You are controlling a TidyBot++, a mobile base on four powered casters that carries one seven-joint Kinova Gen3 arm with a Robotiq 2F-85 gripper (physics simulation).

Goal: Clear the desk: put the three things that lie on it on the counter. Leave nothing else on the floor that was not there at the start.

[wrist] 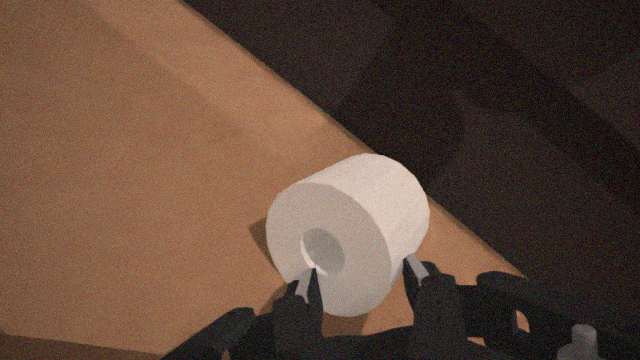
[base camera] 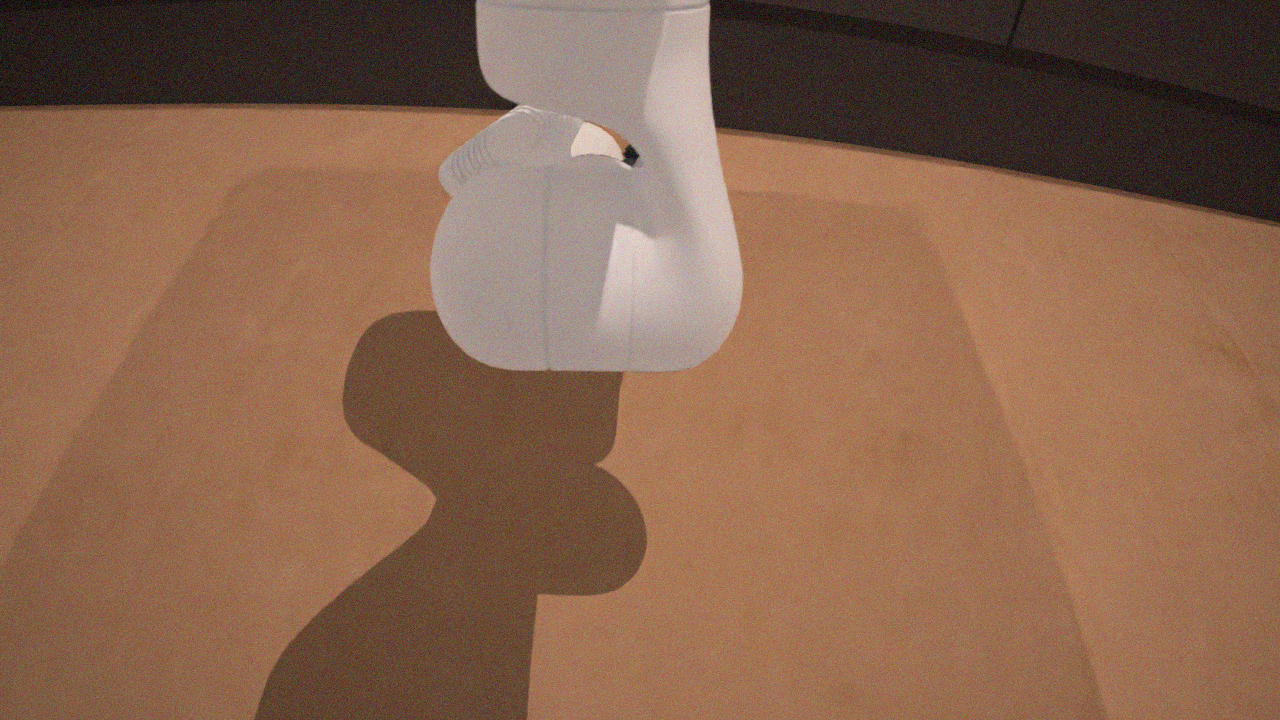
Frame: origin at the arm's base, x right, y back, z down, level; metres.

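Seen in the pictures: gripper, fingertip midpoint: (wrist: 360,279).
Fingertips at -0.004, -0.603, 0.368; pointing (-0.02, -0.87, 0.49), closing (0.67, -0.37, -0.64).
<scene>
A point is followed by its place in that frame, as x, y, z.
A white paper roll (wrist: 370,195) {-0.029, -0.606, 0.327} is in the wrist view, its round end with a hollow core facing the camera. My gripper (wrist: 360,279) {-0.004, -0.603, 0.368} is shut on the roll: one fingertip is at the core opening and the other is against its outer side. In the base camera view, a small pale part of the roll (base camera: 595,141) {-0.005, -0.630, 0.330} shows through a gap in the white arm, beside a black bit of the gripper. The arm hides the rest. How high the roll is above the tan surface is hard to tell. The counter's top does not show.
The tan surface (base camera: 850,537) {0.155, -0.334, 0.397} (wrist: 125,200) {-0.122, -0.571, 0.397} carries the arm's dark shadow. Dark panels (base camera: 1118,53) {0.458, -0.729, 0.228} (wrist: 550,150) {0.087, -0.800, 0.287} stand beyond its edge, at the back of the base camera view and the upper right of the wrist view. The white arm (base camera: 581,286) {0.002, -0.286, 0.190} hangs in the upper middle.
</scene>
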